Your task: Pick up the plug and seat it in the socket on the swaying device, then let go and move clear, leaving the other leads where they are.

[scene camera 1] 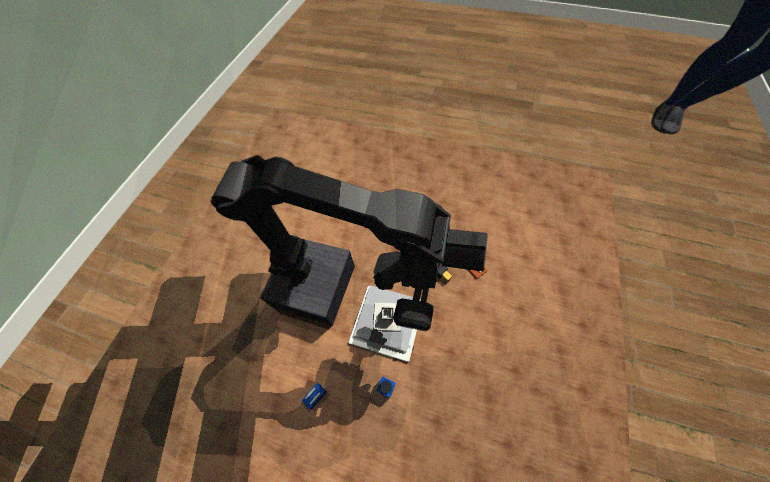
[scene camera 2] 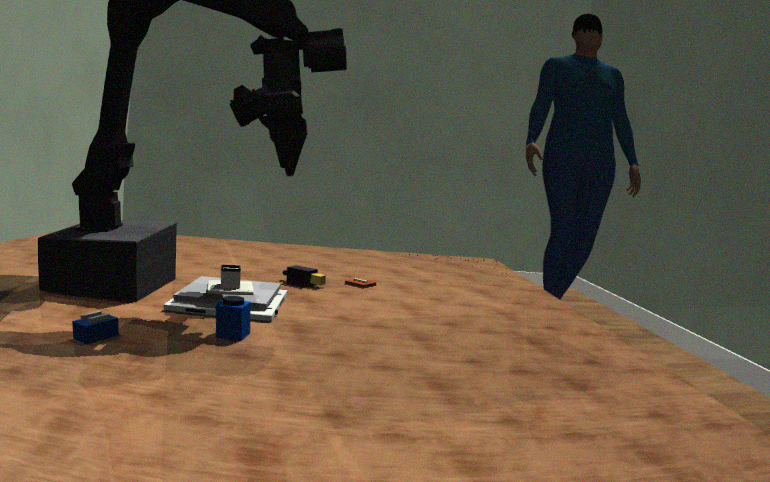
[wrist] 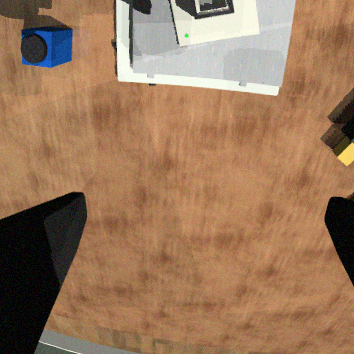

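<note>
A black plug with a yellow end [scene camera 1: 445, 276] [scene camera 2: 302, 276] [wrist: 346, 154] lies beside the device, partly cut off at the right in the wrist view. The black-rimmed square socket [scene camera 1: 386, 318] [scene camera 2: 230, 278] [wrist: 214, 14] stands on a cream plate on the grey and white device [scene camera 1: 397, 342] [scene camera 2: 187, 293] [wrist: 200, 70]. My gripper [scene camera 1: 419, 291] [scene camera 2: 290, 172] [wrist: 209, 207] is open and empty, pointing down high above the table. In the wrist view its fingers are wide apart, with the device beyond them and the plug beyond the right finger. One finger is hidden in scene camera 1.
A blue block with a round black top [scene camera 1: 385, 387] [scene camera 2: 232, 321] [wrist: 50, 47] stands near the device. A blue block with silver strips [scene camera 1: 313, 396] [scene camera 2: 95, 329] lies farther off. A flat orange piece [scene camera 1: 477, 273] [scene camera 2: 360, 282] lies past the plug. A person [scene camera 2: 579, 113] stands beyond the table.
</note>
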